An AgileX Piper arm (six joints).
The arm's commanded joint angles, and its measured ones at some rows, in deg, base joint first. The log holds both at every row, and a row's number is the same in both.
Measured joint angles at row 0:
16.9, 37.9, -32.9, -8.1, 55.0, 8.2
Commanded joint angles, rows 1 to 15:
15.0, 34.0, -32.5, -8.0, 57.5, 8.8
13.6, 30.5, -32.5, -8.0, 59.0, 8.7
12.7, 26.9, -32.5, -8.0, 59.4, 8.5
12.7, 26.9, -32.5, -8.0, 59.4, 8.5
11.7, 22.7, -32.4, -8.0, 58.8, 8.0
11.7, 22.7, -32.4, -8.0, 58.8, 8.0
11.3, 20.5, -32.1, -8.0, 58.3, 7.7
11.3, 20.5, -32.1, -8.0, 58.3, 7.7
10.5, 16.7, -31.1, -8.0, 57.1, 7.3
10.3, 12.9, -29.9, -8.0, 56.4, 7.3
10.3, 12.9, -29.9, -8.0, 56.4, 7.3
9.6, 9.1, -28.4, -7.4, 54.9, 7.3
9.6, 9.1, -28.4, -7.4, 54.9, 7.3
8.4, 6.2, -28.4, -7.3, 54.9, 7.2
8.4, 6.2, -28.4, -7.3, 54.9, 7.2
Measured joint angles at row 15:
9.9, 10.2, -28.9, -7.8, 56.4, 8.0
